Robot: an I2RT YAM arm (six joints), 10 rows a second.
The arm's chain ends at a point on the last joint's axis. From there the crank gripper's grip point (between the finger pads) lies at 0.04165 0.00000 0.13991 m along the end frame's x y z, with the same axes.
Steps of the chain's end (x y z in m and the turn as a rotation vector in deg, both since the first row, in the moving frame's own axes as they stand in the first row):
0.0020, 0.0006, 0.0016, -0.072, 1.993, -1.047
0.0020, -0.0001, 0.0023, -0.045, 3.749, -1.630
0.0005, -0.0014, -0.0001, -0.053, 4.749, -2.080
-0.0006, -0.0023, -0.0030, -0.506, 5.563, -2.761
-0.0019, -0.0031, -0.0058, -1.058, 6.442, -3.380
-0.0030, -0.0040, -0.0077, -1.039, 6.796, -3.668
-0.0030, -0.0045, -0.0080, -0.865, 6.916, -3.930
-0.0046, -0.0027, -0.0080, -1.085, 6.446, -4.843
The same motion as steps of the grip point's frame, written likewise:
0.0068, 0.0000, 0.0001, -0.072, 1.993, -1.047
0.0110, -0.0013, -0.0007, -0.045, 3.749, -1.630
0.0119, -0.0030, -0.0040, -0.053, 4.749, -2.080
0.0127, -0.0034, -0.0077, -0.506, 5.563, -2.761
0.0135, -0.0035, -0.0114, -1.058, 6.442, -3.380
0.0132, -0.0047, -0.0136, -1.039, 6.796, -3.668
0.0135, -0.0059, -0.0140, -0.865, 6.916, -3.930
0.0108, -0.0043, -0.0135, -1.085, 6.446, -4.843

